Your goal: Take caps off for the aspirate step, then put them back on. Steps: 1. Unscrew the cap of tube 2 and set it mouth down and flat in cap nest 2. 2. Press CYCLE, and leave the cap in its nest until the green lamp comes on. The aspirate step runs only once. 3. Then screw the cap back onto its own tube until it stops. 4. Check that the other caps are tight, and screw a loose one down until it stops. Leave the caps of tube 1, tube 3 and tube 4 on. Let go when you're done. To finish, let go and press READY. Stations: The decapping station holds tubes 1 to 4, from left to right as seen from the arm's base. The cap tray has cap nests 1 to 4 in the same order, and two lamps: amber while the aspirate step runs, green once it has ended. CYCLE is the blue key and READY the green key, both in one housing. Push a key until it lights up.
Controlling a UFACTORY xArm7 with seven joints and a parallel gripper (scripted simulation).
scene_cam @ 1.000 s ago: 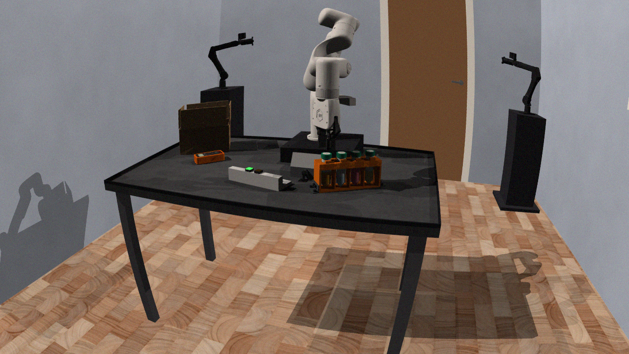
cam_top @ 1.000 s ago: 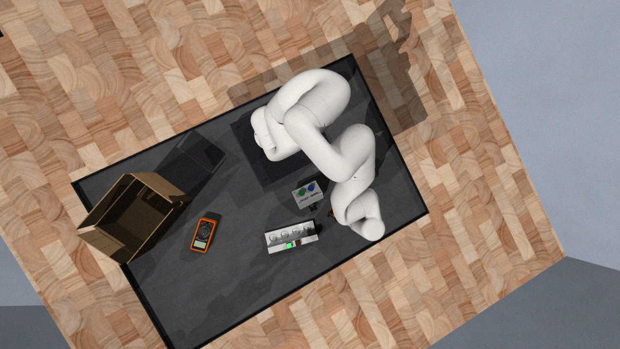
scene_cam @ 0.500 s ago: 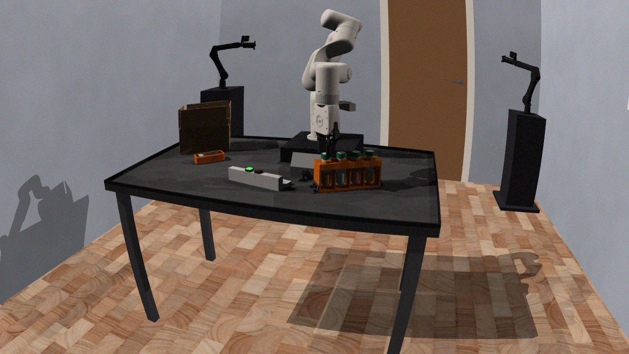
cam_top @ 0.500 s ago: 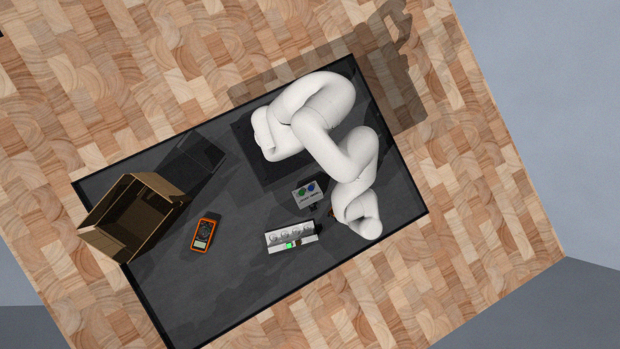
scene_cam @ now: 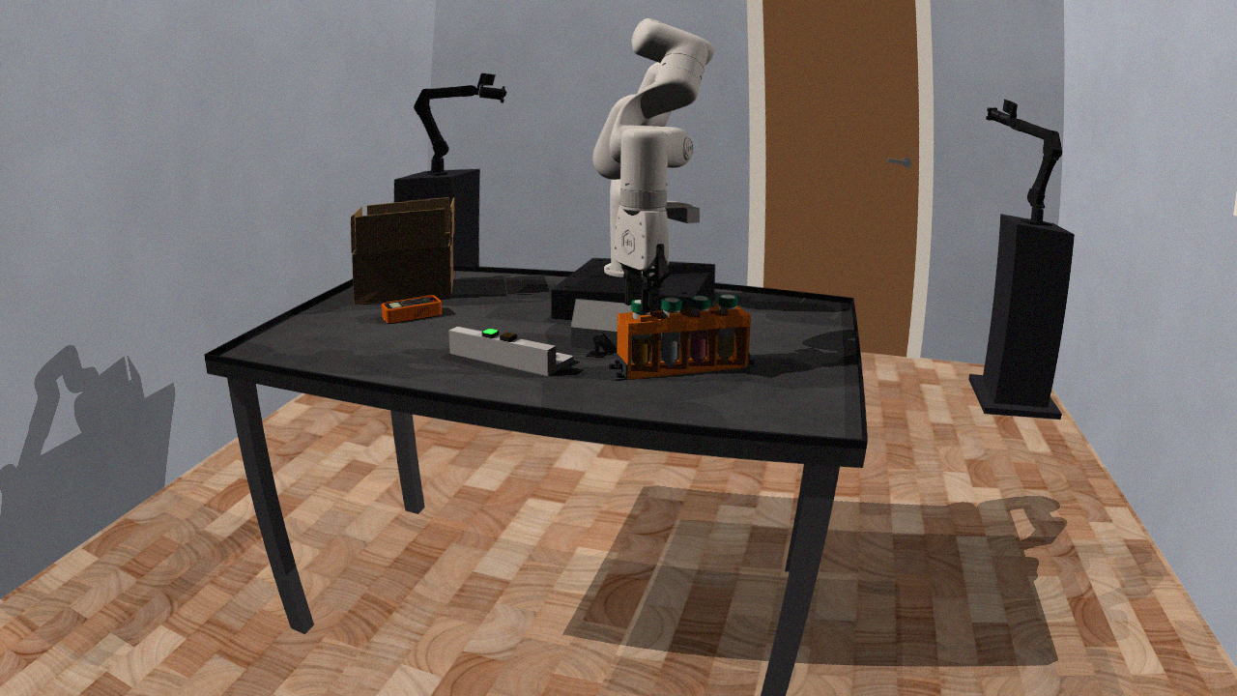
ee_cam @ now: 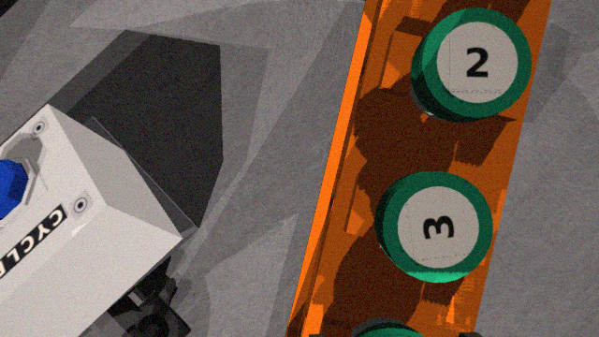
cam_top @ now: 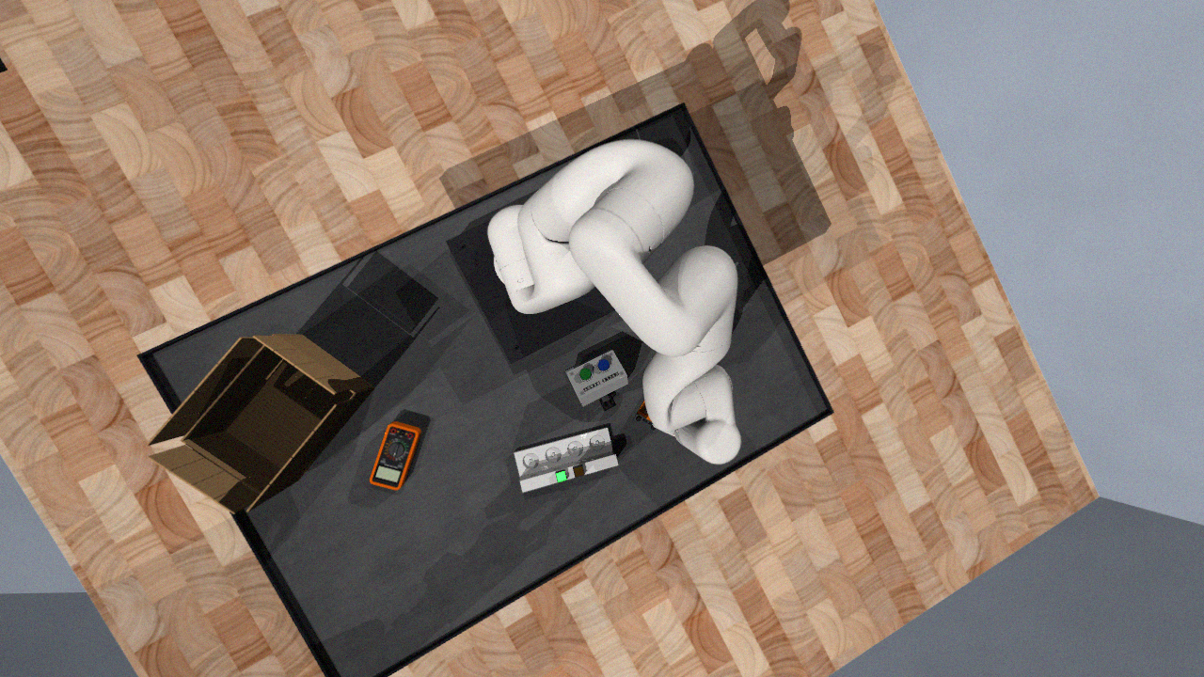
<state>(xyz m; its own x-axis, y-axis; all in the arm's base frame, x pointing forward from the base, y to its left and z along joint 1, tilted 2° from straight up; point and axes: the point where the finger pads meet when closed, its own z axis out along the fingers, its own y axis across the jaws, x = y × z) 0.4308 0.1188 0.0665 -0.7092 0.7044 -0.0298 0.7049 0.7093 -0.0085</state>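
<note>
Now: hand 16 cm past the green key, 11 cm to the left of it and 6 cm above it. Round my hand: key housing 14 cm behind, 9 cm to the right, 8 cm below; then raised table edge 22 cm ahead, 25 cm to the right, 12 cm below; then blue key 15 cm behind, 7 cm to the right, 6 cm below.
</note>
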